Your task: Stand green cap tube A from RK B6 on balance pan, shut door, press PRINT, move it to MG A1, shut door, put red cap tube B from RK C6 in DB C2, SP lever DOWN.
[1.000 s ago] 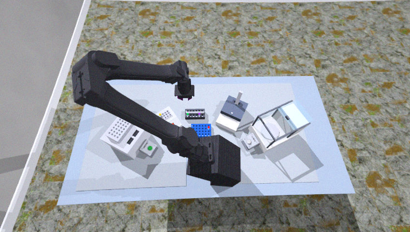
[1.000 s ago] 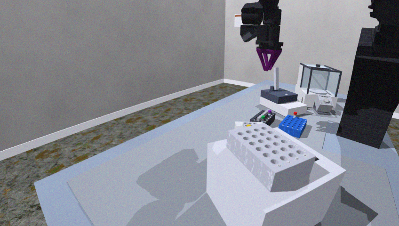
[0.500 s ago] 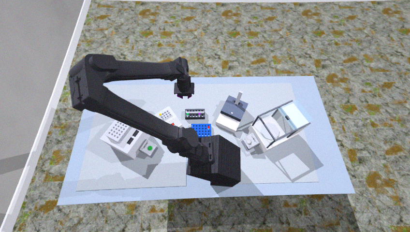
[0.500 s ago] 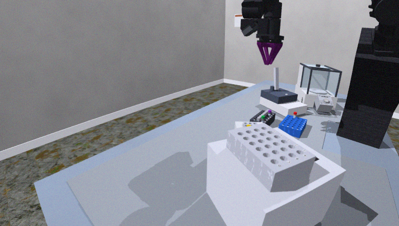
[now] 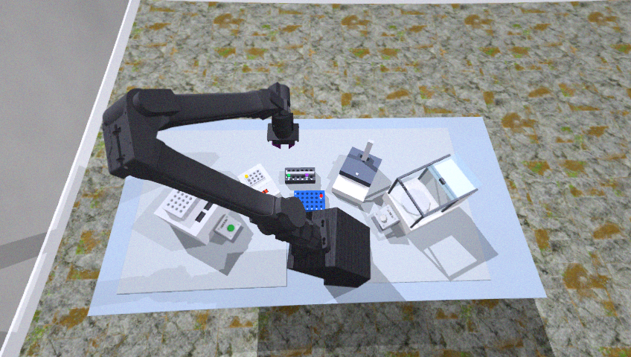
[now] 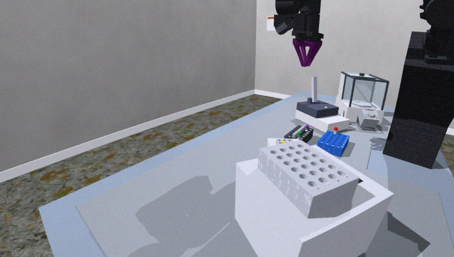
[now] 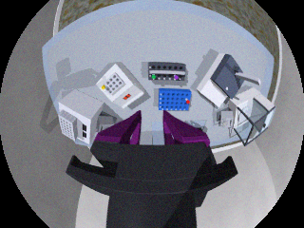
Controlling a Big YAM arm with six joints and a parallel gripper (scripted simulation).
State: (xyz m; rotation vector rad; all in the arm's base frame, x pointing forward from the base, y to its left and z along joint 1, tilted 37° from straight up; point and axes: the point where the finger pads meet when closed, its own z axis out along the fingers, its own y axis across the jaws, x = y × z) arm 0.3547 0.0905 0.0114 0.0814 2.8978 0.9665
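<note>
My hand is 110 mm past the balance door, 590 mm to the left of it and 70 mm above it. The rest, counted from my hand: blue rack RK: 110 mm behind, 90 mm to the right, 260 mm below; magnet block: 10 mm ahead, 50 mm to the right, 260 mm below; dry block: 40 mm behind, 120 mm to the left, 250 mm below.
</note>
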